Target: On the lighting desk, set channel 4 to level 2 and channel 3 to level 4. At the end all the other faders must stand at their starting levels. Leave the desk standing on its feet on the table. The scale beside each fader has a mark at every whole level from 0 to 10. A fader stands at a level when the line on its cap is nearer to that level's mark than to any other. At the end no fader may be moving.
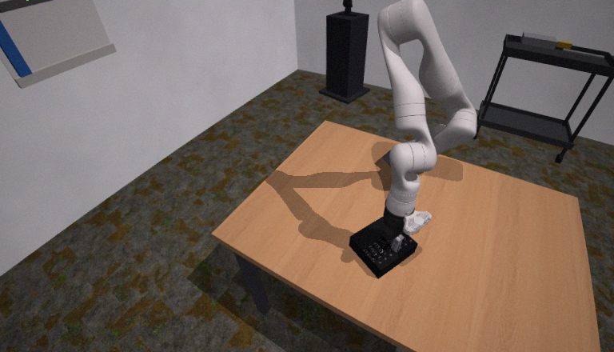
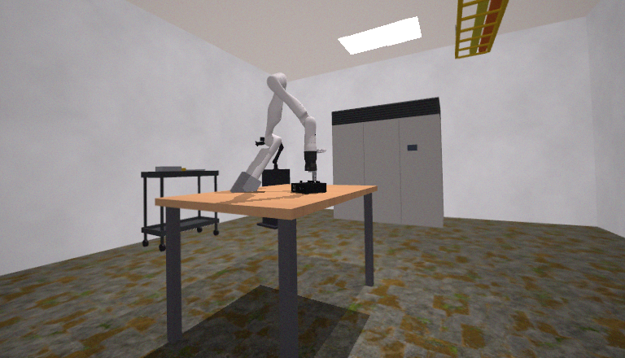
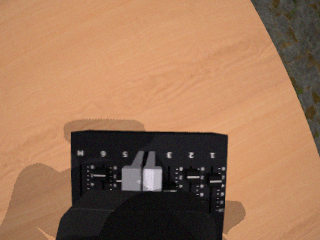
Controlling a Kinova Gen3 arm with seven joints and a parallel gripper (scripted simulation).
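Right now my hand is 2 cm to the left of the channel 4 fader and 1 cm above it. From my hand the other things lie so: channel 3 fader (2 cm ahead, 3 cm to the right, 1 cm below).
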